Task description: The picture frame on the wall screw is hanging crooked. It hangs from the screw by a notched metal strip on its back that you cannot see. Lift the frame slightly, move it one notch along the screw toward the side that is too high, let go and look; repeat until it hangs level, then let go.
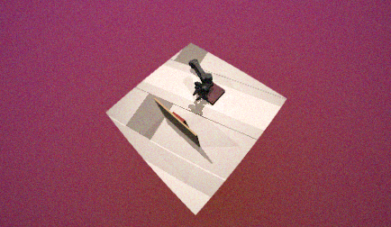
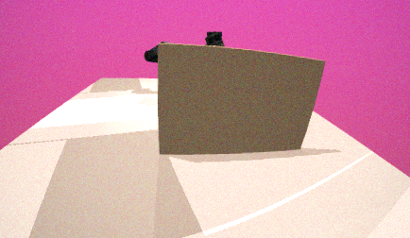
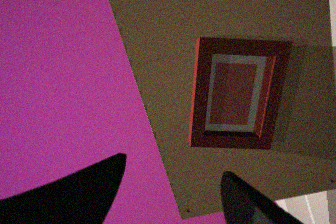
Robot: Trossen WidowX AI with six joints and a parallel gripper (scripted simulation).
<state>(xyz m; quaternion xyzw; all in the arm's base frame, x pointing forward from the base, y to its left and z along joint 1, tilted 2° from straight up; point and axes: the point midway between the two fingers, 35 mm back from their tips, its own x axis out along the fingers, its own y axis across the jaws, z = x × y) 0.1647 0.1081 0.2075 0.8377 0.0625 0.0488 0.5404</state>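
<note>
The picture frame is 200 mm ahead of my gripper tip, 50 mm to the left of it and 90 mm below it. From my gripper tip the other things lie so: wall panel 220 mm ahead, 50 mm to the left, 90 mm below.
</note>
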